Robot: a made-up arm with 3 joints. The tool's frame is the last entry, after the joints.
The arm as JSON. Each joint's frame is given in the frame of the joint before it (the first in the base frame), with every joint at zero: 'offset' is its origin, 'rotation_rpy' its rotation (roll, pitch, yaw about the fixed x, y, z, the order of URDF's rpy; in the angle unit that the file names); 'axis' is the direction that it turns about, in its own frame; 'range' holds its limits. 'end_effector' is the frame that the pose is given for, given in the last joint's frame.
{
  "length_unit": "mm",
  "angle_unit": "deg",
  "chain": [
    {
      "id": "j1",
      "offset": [
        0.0,
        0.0,
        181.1
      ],
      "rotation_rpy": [
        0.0,
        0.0,
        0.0
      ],
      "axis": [
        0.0,
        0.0,
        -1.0
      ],
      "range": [
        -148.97,
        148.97
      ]
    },
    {
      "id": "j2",
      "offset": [
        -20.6,
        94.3,
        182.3
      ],
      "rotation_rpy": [
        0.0,
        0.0,
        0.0
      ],
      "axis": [
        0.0,
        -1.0,
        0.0
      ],
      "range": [
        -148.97,
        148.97
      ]
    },
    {
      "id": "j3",
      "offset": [
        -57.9,
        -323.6,
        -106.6
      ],
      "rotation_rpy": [
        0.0,
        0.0,
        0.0
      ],
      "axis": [
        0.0,
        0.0,
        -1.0
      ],
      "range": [
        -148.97,
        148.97
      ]
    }
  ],
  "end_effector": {
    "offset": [
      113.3,
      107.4,
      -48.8
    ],
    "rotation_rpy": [
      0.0,
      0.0,
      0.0
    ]
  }
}
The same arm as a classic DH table. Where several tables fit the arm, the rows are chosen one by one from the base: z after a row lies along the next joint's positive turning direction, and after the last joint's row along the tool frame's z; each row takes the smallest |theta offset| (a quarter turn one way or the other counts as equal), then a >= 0, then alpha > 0; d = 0 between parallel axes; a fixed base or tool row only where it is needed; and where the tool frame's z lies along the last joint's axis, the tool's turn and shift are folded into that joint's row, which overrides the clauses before.
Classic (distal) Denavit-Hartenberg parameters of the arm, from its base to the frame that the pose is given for. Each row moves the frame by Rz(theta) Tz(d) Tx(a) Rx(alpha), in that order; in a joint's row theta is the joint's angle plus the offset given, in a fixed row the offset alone. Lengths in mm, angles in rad.
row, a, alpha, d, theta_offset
base (fixed), 0, 3.1416, 0, 0
j1, -20.6, -1.5708, -363.4, 0
j2, -57.9, 1.5708, 229.3, 0
j3, 156.1, 3.1416, 0, -0.7587
tool (fixed), 0, 0, -155.4, -0.7587
Joint limits (rad, base to tool): -2.6..2.6 -2.6..2.6 -2.6..2.6

